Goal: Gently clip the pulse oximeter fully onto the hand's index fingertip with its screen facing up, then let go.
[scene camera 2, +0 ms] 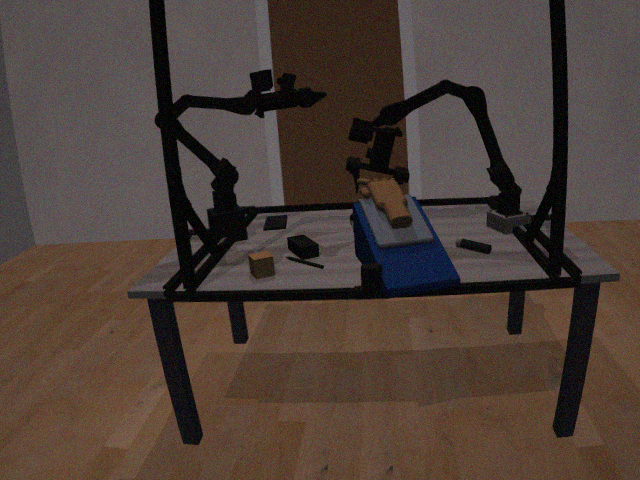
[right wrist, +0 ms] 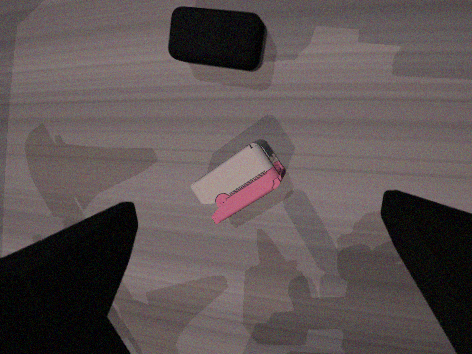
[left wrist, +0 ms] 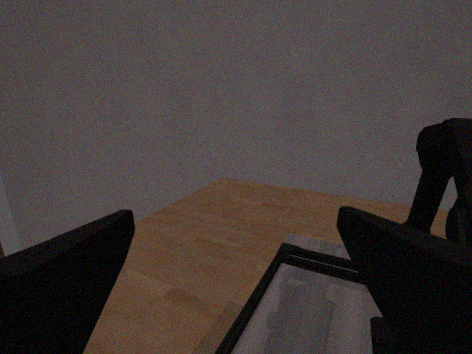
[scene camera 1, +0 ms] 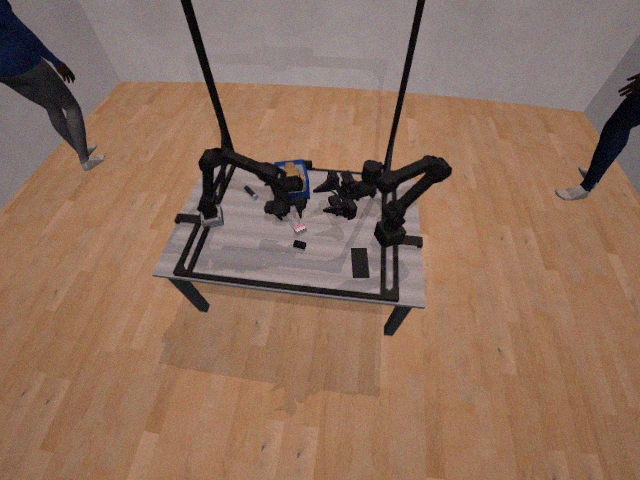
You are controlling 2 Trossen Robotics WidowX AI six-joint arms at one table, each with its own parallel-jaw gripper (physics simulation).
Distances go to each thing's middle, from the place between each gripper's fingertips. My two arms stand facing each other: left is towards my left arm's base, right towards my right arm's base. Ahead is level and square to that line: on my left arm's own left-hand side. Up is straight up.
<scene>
I see my right gripper 2 cm past the pulse oximeter (right wrist: pixel 251 173), 3 cm to the right of it and 9 cm above it. Round my right hand: blue hand support (scene camera 2: pixel 411 269) 34 cm behind, 8 cm to the right, 7 cm below.
My left gripper is now 16 cm past the pulse oximeter, 12 cm to the left of it and 40 cm above it. Also, from my left hand: blue hand support: 48 cm behind, 22 cm to the right, 38 cm below.
</scene>
